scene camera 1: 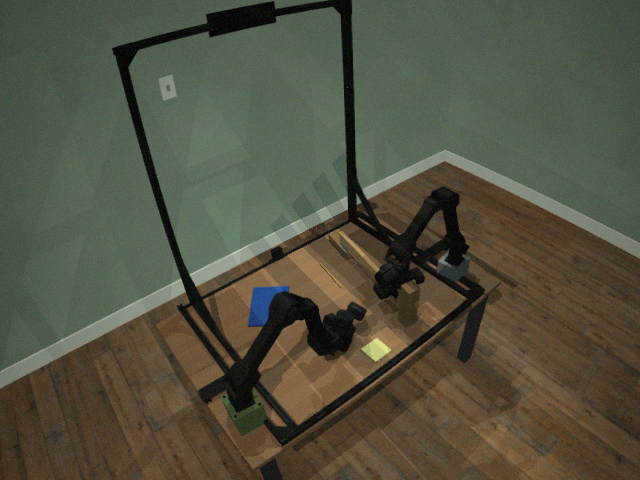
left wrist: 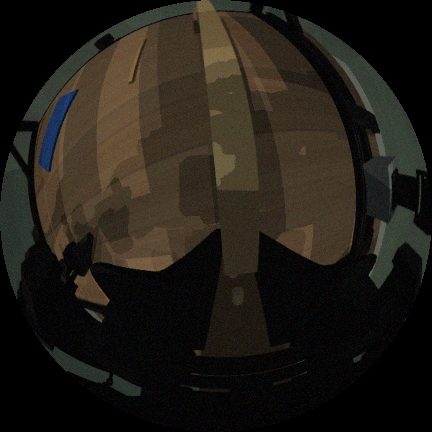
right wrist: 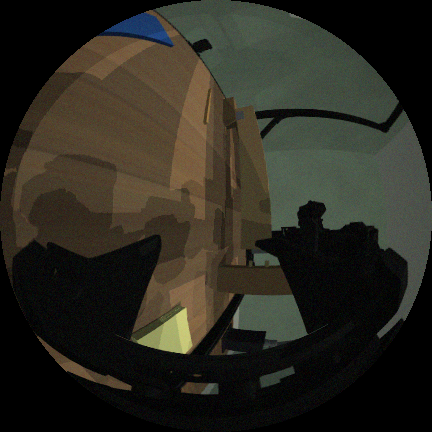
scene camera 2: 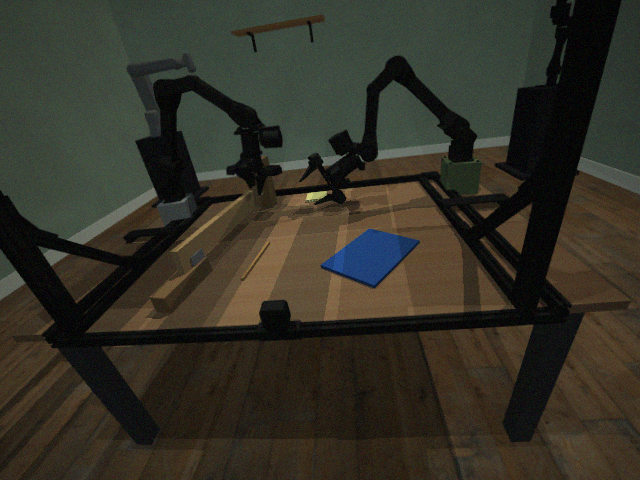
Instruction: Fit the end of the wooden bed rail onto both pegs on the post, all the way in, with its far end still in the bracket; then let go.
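Seen in the pictures: left gripper, fingertip midpoint: [scene camera 1: 397,297] [left wrist: 235,234] [right wrist: 255,243] [scene camera 2: 256,195]; right gripper, fingertip midpoint: [scene camera 1: 357,318] [left wrist: 79,244] [right wrist: 219,243] [scene camera 2: 306,193]; left arm's base, link origin: [scene camera 1: 454,259] [left wrist: 394,187] [scene camera 2: 175,199]; right arm's base, link origin: [scene camera 1: 241,400] [scene camera 2: 460,159].
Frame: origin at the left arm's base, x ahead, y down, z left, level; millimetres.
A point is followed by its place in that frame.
The wooden bed rail [scene camera 1: 359,253] @(x 228, y -16, z -320 mm) [scene camera 2: 217,227] @(x 229, y 2, z -325 mm) [left wrist: 230,125] @(x 291, y -18, z -126 mm) [right wrist: 256,185] @(x 279, y 6, z -182 mm) runs lengthwise toward the upright post [scene camera 1: 408,304] @(x 363, y -44, z 14 mm) [scene camera 2: 268,195] @(x 344, y 33, z -32 mm) [right wrist: 255,280] @(x 357, y 8, z -12 mm). My left gripper [scene camera 2: 255,188] @(x 309, y 13, z -67 mm) [left wrist: 235,234] @(x 309, y 13, z -67 mm) is shut on the rail near its post end. In the right wrist view a gap shows between rail end and post, with two short pegs [right wrist: 267,263] @(x 327, y -11, z -32 mm) visible on the post; one peg [left wrist: 237,296] @(x 323, y -13, z -35 mm) shows in the left wrist view. The rail's far end is at the grey bracket [scene camera 2: 197,257] @(x 195, y 27, z -430 mm) [right wrist: 240,115] @(x 199, y 25, z -421 mm) by a wooden block [scene camera 2: 180,289] @(x 172, y 53, z -517 mm); its seating is unclear. My right gripper [scene camera 2: 308,191] @(x 483, y 18, z -119 mm) [right wrist: 219,243] @(x 483, y 18, z -119 mm) is open and empty.
A blue sheet [scene camera 1: 261,307] @(x 644, y 73, z -474 mm) [scene camera 2: 371,257] @(x 608, y 74, z -483 mm) [left wrist: 57,131] @(x 569, y 76, z -404 mm) and a thin wooden stick [scene camera 1: 329,274] @(x 327, y 77, z -401 mm) [scene camera 2: 255,260] @(x 324, y 75, z -406 mm) [left wrist: 137,61] @(x 330, y 78, z -369 mm) lie on the table. A yellow pad [scene camera 1: 375,349] @(x 520, y 71, z -6 mm) [scene camera 2: 316,196] @(x 517, y 72, z -16 mm) [right wrist: 167,332] @(x 514, y 72, z -26 mm) lies near the right gripper. A black frame [scene camera 1: 348,103] @(x -24, y -525, z -573 mm) surrounds the work area.
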